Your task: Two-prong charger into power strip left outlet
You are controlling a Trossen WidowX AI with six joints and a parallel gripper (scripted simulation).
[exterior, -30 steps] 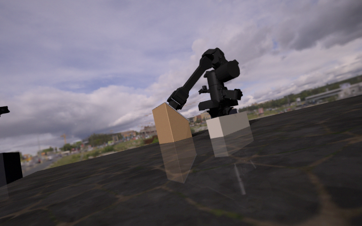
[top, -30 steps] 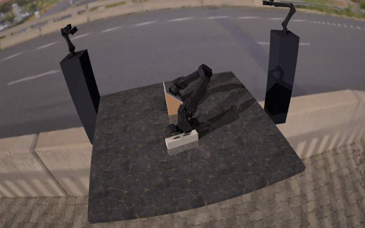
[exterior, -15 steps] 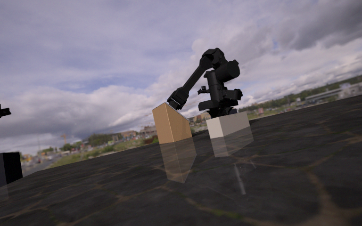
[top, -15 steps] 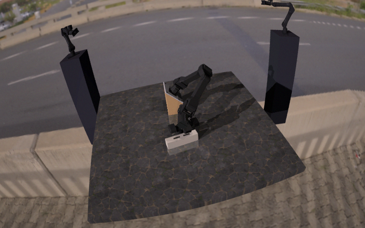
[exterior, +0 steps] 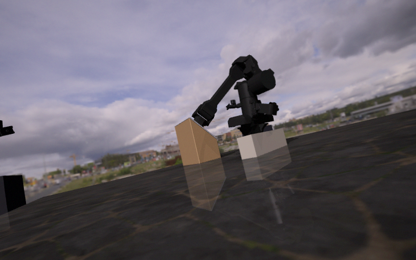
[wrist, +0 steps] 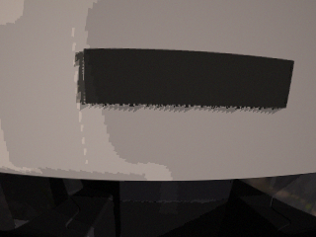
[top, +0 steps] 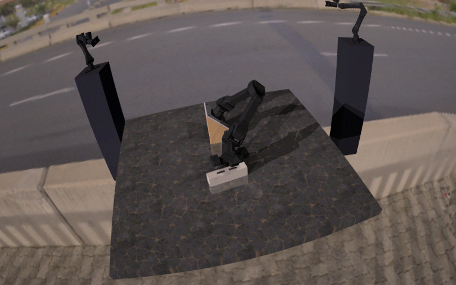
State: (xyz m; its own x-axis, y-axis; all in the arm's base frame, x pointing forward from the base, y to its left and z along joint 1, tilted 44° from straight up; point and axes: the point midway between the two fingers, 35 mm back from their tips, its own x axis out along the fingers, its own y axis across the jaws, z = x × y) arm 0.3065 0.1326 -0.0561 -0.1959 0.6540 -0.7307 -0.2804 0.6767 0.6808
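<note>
My gripper tip is 2 cm short of the black two-prong charger and 1 cm below it.
</note>
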